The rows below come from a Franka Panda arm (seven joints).
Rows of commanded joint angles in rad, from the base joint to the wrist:
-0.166 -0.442 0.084 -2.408 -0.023 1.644 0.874
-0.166 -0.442 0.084 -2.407 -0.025 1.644 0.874
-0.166 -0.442 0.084 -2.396 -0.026 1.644 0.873
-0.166 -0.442 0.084 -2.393 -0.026 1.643 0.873
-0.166 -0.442 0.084 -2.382 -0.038 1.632 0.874
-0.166 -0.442 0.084 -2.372 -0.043 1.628 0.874
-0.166 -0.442 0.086 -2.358 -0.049 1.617 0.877
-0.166 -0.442 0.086 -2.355 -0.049 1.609 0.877
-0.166 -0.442 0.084 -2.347 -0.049 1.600 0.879
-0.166 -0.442 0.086 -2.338 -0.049 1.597 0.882
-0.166 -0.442 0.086 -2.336 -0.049 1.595 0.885
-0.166 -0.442 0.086 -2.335 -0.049 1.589 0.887
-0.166 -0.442 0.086 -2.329 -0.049 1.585 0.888
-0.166 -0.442 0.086 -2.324 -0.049 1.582 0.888
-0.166 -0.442 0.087 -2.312 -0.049 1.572 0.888
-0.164 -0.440 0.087 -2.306 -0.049 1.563 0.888
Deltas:
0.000 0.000 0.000 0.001 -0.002 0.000 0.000
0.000 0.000 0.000 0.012 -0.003 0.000 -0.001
0.000 0.000 0.000 0.015 -0.003 -0.001 -0.001
0.000 0.000 0.000 0.026 -0.015 -0.012 0.000
0.000 0.000 0.000 0.036 -0.020 -0.016 0.000
0.000 0.000 0.002 0.050 -0.026 -0.027 0.003
0.000 0.000 0.002 0.053 -0.026 -0.035 0.003
0.000 0.000 0.000 0.061 -0.026 -0.044 0.005
0.000 0.000 0.002 0.070 -0.026 -0.047 0.008
0.000 0.000 0.002 0.072 -0.026 -0.049 0.011
0.000 0.000 0.002 0.073 -0.026 -0.055 0.013
0.000 0.000 0.002 0.079 -0.026 -0.059 0.014
0.000 0.000 0.002 0.084 -0.026 -0.062 0.014
0.000 0.000 0.003 0.096 -0.026 -0.072 0.014
0.002 0.002 0.003 0.102 -0.026 -0.081 0.014

